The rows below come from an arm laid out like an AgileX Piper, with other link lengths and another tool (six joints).
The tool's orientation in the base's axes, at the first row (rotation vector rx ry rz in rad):
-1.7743 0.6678 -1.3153
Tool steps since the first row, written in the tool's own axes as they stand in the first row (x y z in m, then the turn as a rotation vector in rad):
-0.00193 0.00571 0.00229 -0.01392 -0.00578 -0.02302
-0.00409 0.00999 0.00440 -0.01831 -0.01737 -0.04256
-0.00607 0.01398 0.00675 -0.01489 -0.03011 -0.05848
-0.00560 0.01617 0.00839 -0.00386 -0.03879 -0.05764
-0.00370 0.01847 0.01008 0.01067 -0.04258 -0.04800
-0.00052 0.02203 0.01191 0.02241 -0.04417 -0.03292
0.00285 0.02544 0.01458 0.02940 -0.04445 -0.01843
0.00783 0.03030 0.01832 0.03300 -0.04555 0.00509
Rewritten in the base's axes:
0.00184 -0.00083 -0.00612 -0.02650 0.00737 0.00063
0.00337 -0.00077 -0.01113 -0.04698 0.01128 0.01066
0.00517 -0.00063 -0.01583 -0.06162 0.01066 0.02525
0.00698 -0.00169 -0.01765 -0.05777 0.00676 0.03820
0.00930 -0.00392 -0.01883 -0.04422 0.00006 0.04770
0.01222 -0.00780 -0.02043 -0.02630 -0.00399 0.05319
0.01599 -0.01151 -0.02190 -0.01038 -0.00513 0.05519
0.02135 -0.01695 -0.02391 0.01299 -0.00050 0.05496

